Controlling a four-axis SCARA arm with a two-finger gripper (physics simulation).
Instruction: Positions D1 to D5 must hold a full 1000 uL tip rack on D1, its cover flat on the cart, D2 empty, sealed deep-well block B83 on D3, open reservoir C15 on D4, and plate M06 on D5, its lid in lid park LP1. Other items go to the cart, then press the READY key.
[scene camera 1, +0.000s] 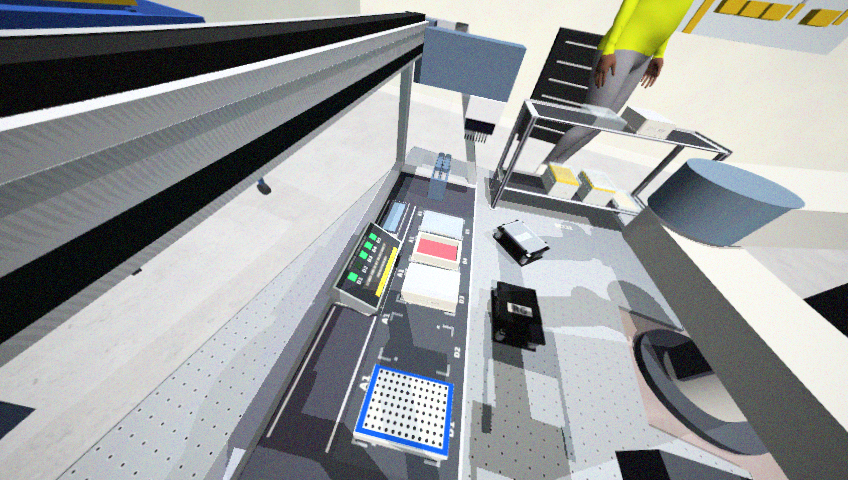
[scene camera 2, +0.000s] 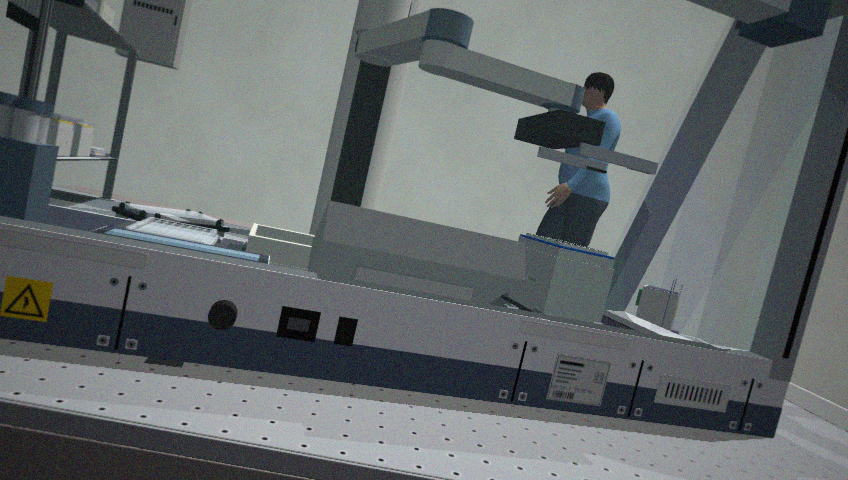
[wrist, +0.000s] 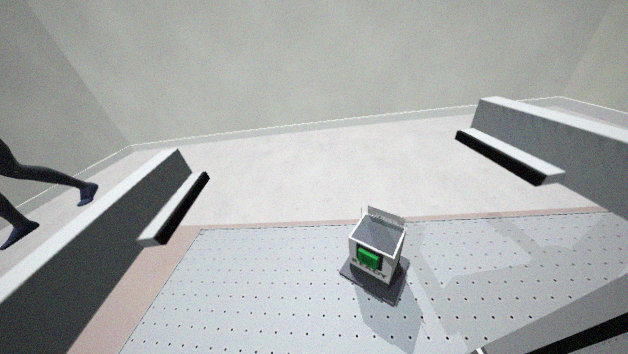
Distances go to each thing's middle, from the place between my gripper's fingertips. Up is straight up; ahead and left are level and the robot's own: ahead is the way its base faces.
My hand is 6 cm short of the white box with green button (wrist: 372, 261), 10 cm to the right of it and 26 cm above it. Also, from my hand: clear plate (scene camera 1: 433, 222): 37 cm ahead, 67 cm to the right, 25 cm below; then red-topped plate (scene camera 1: 430, 249): 34 cm ahead, 55 cm to the right, 24 cm below.
